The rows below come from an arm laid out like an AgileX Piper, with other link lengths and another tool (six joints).
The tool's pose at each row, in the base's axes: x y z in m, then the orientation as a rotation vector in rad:
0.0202 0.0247 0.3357 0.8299 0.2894 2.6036
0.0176 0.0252 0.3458 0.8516 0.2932 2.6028
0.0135 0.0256 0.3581 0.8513 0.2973 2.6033
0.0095 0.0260 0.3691 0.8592 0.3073 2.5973
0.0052 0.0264 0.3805 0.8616 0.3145 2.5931
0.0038 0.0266 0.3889 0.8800 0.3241 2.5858
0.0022 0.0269 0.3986 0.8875 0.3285 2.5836
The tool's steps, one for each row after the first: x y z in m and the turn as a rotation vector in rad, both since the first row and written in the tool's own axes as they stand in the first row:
0.0073 0.0034 0.0066 0.0072 -0.0134 0.0058
0.0168 0.0081 0.0141 0.0101 -0.0125 0.0057
0.0256 0.0123 0.0206 0.0177 -0.0178 0.0016
0.0348 0.0168 0.0273 0.0225 -0.0195 -0.0023
0.0402 0.0196 0.0332 0.0320 -0.0319 -0.0040
0.0465 0.0228 0.0401 0.0363 -0.0366 -0.0039

